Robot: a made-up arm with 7 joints. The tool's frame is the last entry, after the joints.
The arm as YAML. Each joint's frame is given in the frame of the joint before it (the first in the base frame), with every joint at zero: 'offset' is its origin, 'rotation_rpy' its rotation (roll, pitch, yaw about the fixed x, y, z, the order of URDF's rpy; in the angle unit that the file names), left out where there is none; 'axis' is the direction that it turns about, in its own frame. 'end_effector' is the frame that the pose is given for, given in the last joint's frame.
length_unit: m
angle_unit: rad
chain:
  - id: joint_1
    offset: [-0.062, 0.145, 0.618]
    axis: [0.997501, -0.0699, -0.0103]
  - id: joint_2
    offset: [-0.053, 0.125, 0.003]
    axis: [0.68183, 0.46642, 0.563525]
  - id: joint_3
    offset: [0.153, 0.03, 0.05]
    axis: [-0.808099, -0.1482, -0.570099]
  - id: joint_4
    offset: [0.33, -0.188, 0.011]
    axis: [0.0, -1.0, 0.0]
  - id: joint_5
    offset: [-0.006, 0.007, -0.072]
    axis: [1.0, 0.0, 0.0]
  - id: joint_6
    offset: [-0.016, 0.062, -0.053]
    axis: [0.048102, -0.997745, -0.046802]
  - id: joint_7
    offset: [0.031, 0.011, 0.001]
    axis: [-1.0, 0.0, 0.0]
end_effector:
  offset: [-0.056, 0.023, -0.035]
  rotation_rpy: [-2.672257, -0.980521, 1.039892]
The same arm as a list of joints. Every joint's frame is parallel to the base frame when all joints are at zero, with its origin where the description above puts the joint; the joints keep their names.
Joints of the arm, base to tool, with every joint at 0 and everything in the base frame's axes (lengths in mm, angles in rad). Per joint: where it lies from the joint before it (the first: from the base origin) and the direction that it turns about. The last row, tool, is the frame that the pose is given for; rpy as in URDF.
joint_1: xyz -62 145 618 axis 0.997501 -0.0699 -0.0103
joint_2: xyz -53 125 3 axis 0.68183 0.46642 0.563525
joint_3: xyz 153 30 50 axis -0.808099 -0.1482 -0.570099
joint_4: xyz 330 -188 11 axis 0 -1 0
joint_5: xyz -6 7 -72 axis 1 0 0
joint_6: xyz -16 62 -53 axis 0.048102 -0.997745 -0.046802
joint_7: xyz 31 11 1 axis -1 0 0
tool: xyz -56 23 -35 rpy -2.6723 -0.9805 1.0399

